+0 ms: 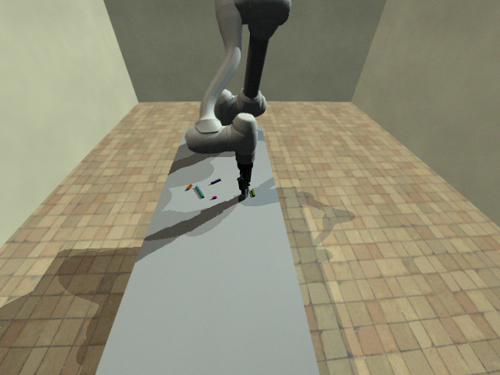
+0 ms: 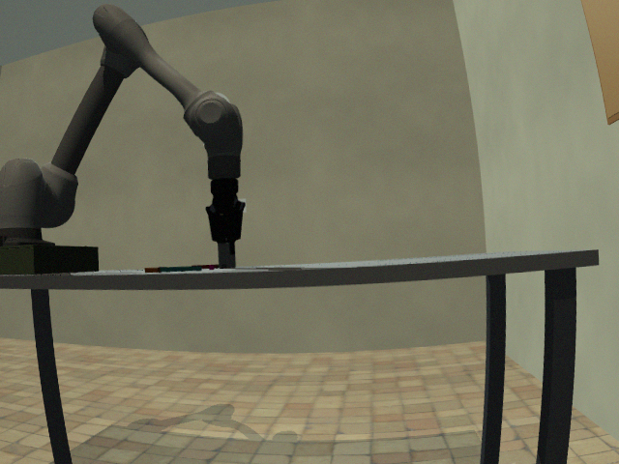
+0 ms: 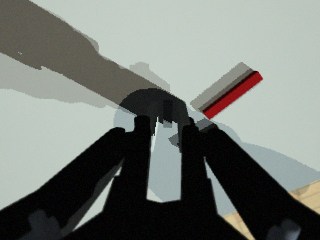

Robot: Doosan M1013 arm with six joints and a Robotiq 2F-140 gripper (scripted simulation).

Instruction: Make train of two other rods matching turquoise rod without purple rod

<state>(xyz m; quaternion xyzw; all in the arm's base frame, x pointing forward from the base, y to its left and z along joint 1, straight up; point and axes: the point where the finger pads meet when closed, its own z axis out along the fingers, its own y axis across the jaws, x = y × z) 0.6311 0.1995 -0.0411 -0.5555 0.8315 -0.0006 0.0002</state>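
The grey rod is 3 cm below my hand. Also, from my hand: magenta rod: 16 cm to the right, 3 cm below, 3 cm ahead; red rod: 7 cm behind, 3 cm below, 1 cm to the left; lime rod: 5 cm to the left, 3 cm below, 2 cm behind.
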